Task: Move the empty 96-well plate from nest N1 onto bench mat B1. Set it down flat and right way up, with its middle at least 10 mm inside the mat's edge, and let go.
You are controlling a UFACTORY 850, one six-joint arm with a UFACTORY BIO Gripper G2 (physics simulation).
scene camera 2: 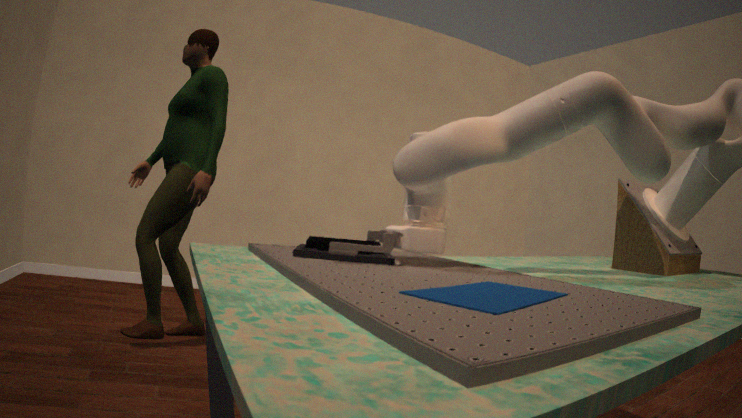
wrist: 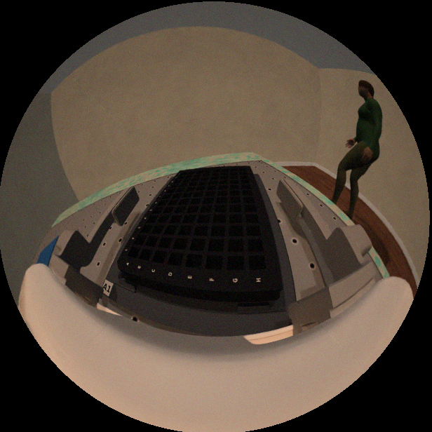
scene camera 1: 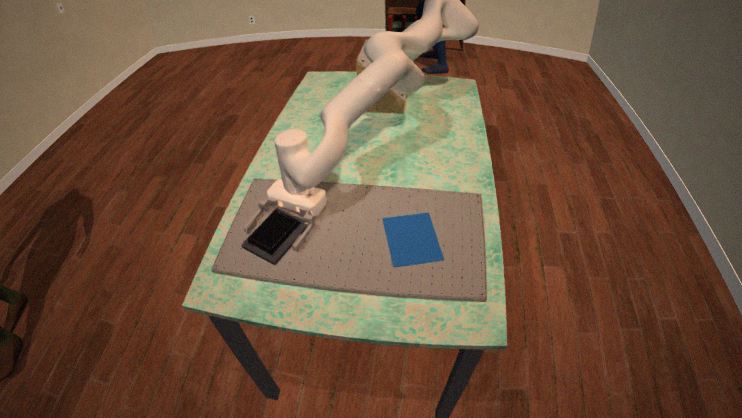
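The black 96-well plate [scene camera 1: 275, 230] [scene camera 2: 317, 241] [wrist: 200, 225] sits flat, wells up, in the dark grey nest N1 [scene camera 1: 259, 254] [scene camera 2: 311, 253] [wrist: 190, 316] at the left of the pegboard. In the wrist view its row letters A to H face my palm. My gripper [scene camera 1: 272, 237] [wrist: 207, 202] is open wide, with one finger along each long side of the plate. In the wrist view a gap shows between each finger pad and the plate. The blue bench mat B1 [scene camera 1: 412, 239] [scene camera 2: 483, 298] [wrist: 47, 252] lies flat on the pegboard, bearing nothing.
The grey perforated board [scene camera 1: 342, 259] [scene camera 2: 415, 332] lies on a green-patterned table [scene camera 1: 321, 316] [scene camera 2: 290, 337]. The arm's wooden base block [scene camera 2: 638, 244] stands at the table's far end. A person in green [scene camera 2: 194, 119] [wrist: 369, 122] stands beyond the table's edge on the nest's side.
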